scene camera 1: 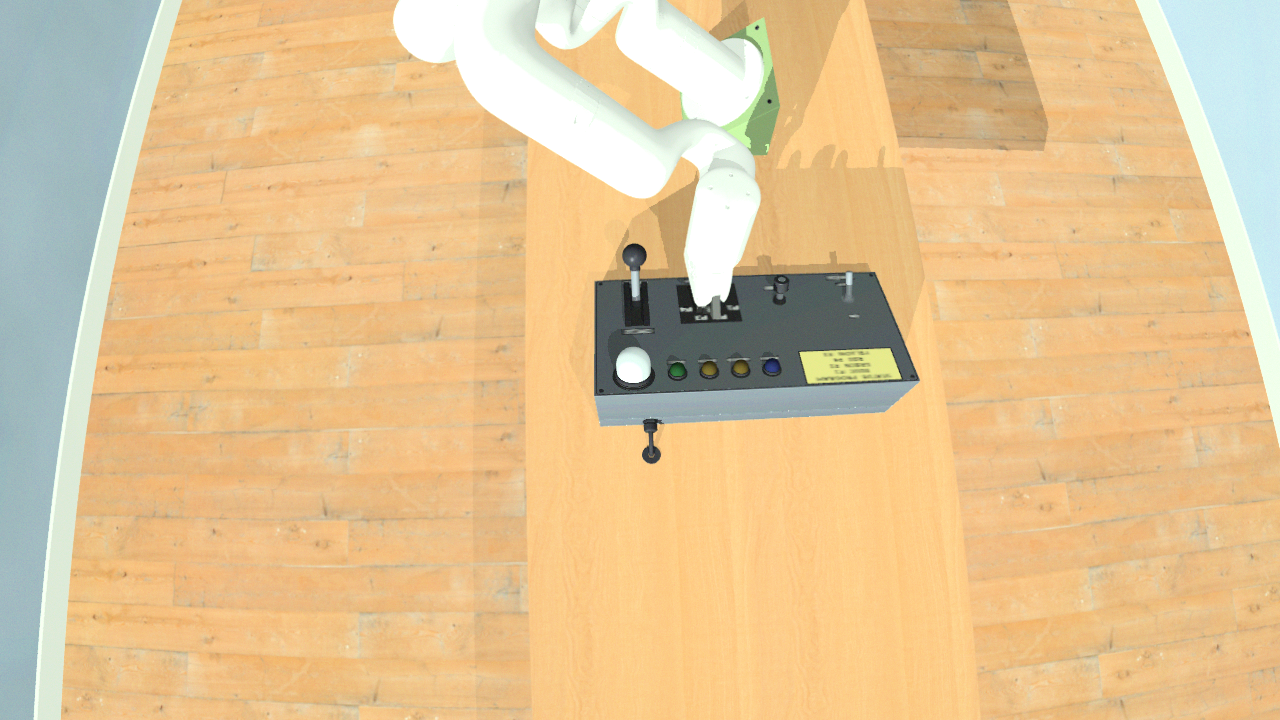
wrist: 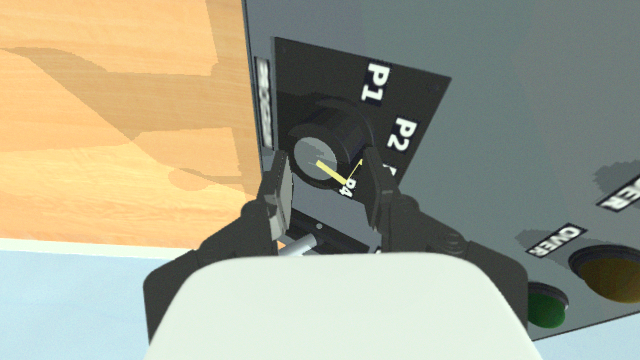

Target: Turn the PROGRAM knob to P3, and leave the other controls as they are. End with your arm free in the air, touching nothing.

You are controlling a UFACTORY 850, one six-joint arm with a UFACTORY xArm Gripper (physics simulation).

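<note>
The black PROGRAM knob has a grey cap with a yellow pointer line. The line runs down the knob's side, and its lower end faces the partly hidden P3 label. The P4 label shows just below the cap edge; the P2 label and P1 label are clear of the fingers. My gripper is shut on the knob, one finger on each side, and looks tilted against it. In the scene view the gripper largely hides the knob on its black plate.
The control box also carries a ball-topped lever, a white dome, a small black knob, a toggle, several coloured buttons and a yellow card. A black crank sticks out from its front.
</note>
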